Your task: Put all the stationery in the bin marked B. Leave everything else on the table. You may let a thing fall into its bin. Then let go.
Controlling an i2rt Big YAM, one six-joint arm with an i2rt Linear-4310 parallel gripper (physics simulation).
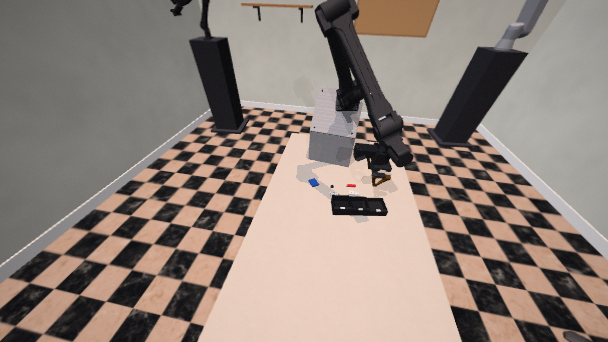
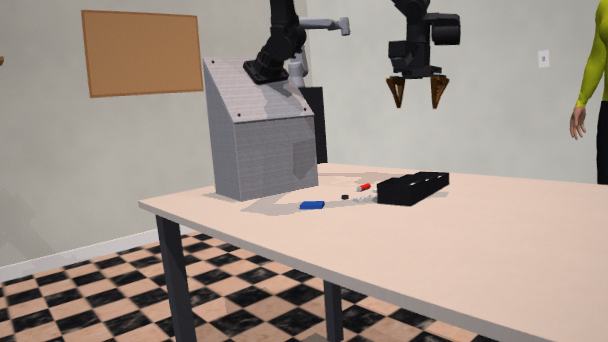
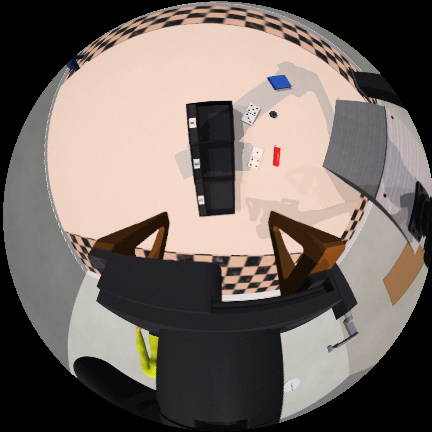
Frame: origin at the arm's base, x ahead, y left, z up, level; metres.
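Seen in the pictures: gripper, fingertip midpoint: [image 1: 371,177] [image 2: 416,108] [image 3: 218,216]; arm's base, origin of the base link: [image 1: 347,103] [image 2: 265,72].
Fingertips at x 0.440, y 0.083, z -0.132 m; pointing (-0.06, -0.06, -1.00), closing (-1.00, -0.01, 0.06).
Observation:
Pixels of each thing's middle, then the offset from my fingertips to it. "spot": a spot on its surface instead.
- blue flat block, body centre: [image 2: 312,205] [image 3: 279,81] [image 1: 313,182] 0.151 m back, 0.237 m right, 0.204 m down
- small red cylinder with a pale end, body centre: [image 3: 276,155] [image 2: 363,187] [image 1: 350,185] 0.146 m back, 0.034 m right, 0.202 m down
- small black round piece, body centre: [image 3: 272,113] [image 2: 345,197] [image 1: 332,186] 0.133 m back, 0.135 m right, 0.205 m down
- black three-part bin row, surface spot: [image 3: 195,145] spot: 0.033 m ahead, 0.050 m right, 0.174 m down
A blue flat block [image 1: 313,182] [image 2: 312,205] [image 3: 279,82] lies on the table. A small red cylinder with a pale end [image 1: 351,185] [image 2: 364,187] [image 3: 277,156] lies between the grey pedestal and the bins. A small black round piece [image 1: 332,186] [image 2: 345,197] [image 3: 273,114] lies between the two. The black three-part bin row [image 1: 360,214] [image 2: 395,192] [image 3: 195,145] has white labels, too small to read; its dark compartments show no contents. My gripper [image 1: 372,176] [image 2: 417,107] [image 3: 218,216] is open and empty, high above the table, near one end of the bin row.
Two white dominoes [image 3: 251,114] [image 3: 255,157] lie close beside the bin row, on its pedestal side. The grey pedestal [image 1: 330,147] [image 2: 275,157] [image 3: 355,135] carries the arm's base at the table's end. The arm's shadow crosses the table near the small objects.

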